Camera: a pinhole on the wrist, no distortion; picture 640 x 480 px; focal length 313.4 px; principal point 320.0 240.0 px. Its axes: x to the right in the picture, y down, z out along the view. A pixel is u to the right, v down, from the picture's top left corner.
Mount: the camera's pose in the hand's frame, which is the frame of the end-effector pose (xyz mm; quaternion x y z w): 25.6 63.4 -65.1 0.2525 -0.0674 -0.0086 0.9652
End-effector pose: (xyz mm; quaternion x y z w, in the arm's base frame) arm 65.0 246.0 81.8 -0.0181 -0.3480 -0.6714 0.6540
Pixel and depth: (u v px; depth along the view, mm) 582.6 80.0 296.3
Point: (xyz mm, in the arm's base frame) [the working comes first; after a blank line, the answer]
In the camera's frame: 248.3 -151.3 296.3

-233.1 93.8 206.4
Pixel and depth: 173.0 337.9 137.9
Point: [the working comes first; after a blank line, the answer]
In the camera's frame: -64.7 43.1 137.9

77.6 332.5 121.2
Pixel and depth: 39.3 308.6 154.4
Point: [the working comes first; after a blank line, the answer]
In the camera's frame: -138.3 33.8 154.4

77.2 396.4 80.1
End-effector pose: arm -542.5 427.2 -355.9 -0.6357 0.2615 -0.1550 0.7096
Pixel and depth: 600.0 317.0 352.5
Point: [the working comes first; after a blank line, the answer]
In the camera's frame: 314.9 86.6 352.5

-119.2 524.5 -340.9
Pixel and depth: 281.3 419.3 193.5
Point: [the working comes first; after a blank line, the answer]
In the camera's frame: -23.9 110.7 193.5

-484.3 576.9 -408.9
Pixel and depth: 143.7 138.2 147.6
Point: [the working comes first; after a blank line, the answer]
In the camera's frame: -83.0 -47.9 147.6

-582.8 485.8 -295.9
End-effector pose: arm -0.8 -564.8 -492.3 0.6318 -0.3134 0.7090 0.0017
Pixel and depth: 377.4 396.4 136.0
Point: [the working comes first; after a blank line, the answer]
In the camera's frame: 24.9 67.9 136.0

50.3 -660.9 -488.6
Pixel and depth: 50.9 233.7 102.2
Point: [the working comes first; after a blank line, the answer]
In the camera's frame: -87.8 -2.1 102.2

17.8 -553.4 -566.8
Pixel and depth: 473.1 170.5 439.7
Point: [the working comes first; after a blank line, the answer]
In the camera's frame: 214.8 -97.5 439.7

323.8 -569.3 -219.5
